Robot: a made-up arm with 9 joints. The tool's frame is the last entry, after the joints.
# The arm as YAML. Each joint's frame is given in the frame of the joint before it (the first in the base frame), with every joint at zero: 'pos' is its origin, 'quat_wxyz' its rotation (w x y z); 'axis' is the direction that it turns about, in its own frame. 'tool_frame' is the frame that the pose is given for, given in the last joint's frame.
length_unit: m
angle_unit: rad
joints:
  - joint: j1
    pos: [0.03, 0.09, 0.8]
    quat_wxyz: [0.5, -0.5, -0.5, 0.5]
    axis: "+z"
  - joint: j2
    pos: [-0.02, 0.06, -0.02]
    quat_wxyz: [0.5, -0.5, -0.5, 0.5]
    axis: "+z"
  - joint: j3
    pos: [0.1, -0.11, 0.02]
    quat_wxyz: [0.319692, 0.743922, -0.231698, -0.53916]
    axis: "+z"
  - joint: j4
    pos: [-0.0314, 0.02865, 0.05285]
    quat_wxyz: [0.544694, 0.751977, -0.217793, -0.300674]
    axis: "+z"
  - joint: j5
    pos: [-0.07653, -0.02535, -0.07]
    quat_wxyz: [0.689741, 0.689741, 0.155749, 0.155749]
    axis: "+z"
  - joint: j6
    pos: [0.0, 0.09, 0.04]
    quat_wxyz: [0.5, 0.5, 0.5, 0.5]
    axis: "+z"
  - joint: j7
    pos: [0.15, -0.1, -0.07]
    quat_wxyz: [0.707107, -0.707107, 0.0, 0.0]
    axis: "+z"
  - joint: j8
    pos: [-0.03, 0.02, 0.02]
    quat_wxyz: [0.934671, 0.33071, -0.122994, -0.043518]
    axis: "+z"
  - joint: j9
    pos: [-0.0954, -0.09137, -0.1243]
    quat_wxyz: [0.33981, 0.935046, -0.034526, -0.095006]
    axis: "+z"
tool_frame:
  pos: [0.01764, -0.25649, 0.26]
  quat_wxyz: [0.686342, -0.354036, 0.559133, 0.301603]
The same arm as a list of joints. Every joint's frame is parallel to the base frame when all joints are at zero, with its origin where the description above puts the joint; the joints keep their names.
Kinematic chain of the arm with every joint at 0, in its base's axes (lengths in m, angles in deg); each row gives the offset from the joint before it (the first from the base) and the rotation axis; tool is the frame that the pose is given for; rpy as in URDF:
j1: xyz 0.03 0.09 0.8 axis -x
j2: xyz 0.02 -0.02 -0.06 axis -y
j3: xyz -0.11 -0.02 -0.1 axis -0.225807 0.214207 0.95033
j4: xyz -0.01 -0.03 0.06 axis +x
j5: xyz -0.07 -0.08 0.01 axis -z
j6: xyz 0.09 0 -0.04 axis +y
j7: xyz 0.15 -0.07 0.1 axis -z
j8: xyz -0.03 -0.02 -0.02 axis -0.258702 0.607505 -0.751006
j9: xyz -0.06 -0.02 0.17 axis +z
tool: xyz 0.06 -0.25 0.26 rpy -50.16 78.83 14.92

